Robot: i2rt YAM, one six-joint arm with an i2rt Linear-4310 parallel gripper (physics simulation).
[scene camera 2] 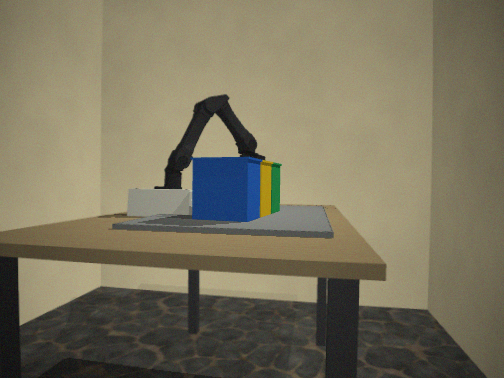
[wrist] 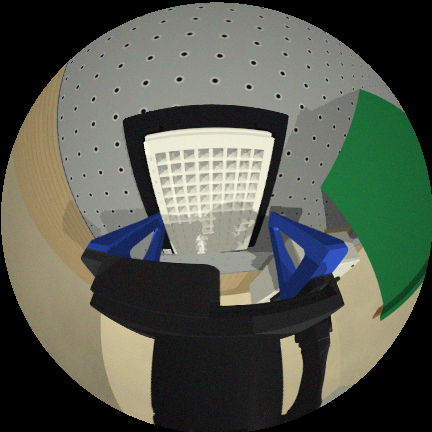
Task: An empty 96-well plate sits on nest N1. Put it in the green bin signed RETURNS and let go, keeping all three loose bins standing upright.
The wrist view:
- gripper: 216, 217
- green bin: 370, 182
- white 96-well plate: 208, 182
